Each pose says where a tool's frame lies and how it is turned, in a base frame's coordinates. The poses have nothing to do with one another.
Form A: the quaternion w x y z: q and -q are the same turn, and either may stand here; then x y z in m.
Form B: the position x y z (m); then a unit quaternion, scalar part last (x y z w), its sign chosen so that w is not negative. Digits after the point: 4 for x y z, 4 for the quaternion.
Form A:
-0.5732 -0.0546 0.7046 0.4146 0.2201 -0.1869 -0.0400
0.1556 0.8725 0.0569 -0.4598 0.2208 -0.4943 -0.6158
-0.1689 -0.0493 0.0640 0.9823 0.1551 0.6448 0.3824
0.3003 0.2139 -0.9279 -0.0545 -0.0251 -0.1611 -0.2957
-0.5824 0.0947 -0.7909 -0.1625 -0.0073 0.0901 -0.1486
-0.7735 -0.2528 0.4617 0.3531 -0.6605 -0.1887 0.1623
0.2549 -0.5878 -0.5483 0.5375 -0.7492 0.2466 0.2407
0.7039 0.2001 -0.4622 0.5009 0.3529 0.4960 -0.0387
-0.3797 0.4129 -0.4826 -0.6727 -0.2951 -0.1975 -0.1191
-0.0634 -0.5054 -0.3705 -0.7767 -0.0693 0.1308 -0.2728
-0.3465 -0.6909 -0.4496 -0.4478 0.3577 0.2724 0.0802
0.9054 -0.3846 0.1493 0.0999 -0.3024 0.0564 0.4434
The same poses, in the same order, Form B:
0.2201 -0.1869 -0.0400 0.0546 -0.7046 -0.4146 0.5732
0.2208 -0.4943 -0.6158 0.8725 0.0569 -0.4598 0.1556
0.1551 0.6448 0.3824 0.0493 -0.0640 -0.9823 0.1689
-0.0251 -0.1611 -0.2957 0.2139 -0.9279 -0.0545 0.3003
-0.0073 0.0901 -0.1486 -0.0947 0.7909 0.1625 0.5824
-0.6605 -0.1887 0.1623 0.2528 -0.4617 -0.3531 0.7735
-0.7492 0.2466 0.2407 -0.5878 -0.5483 0.5375 0.2549
0.3529 0.4960 -0.0387 0.2001 -0.4622 0.5009 0.7039
-0.2951 -0.1975 -0.1191 -0.4129 0.4826 0.6727 0.3797
-0.0693 0.1308 -0.2728 0.5054 0.3705 0.7767 0.0634
0.3577 0.2724 0.0802 0.6909 0.4496 0.4478 0.3465
-0.3024 0.0564 0.4434 -0.3846 0.1493 0.0999 0.9054

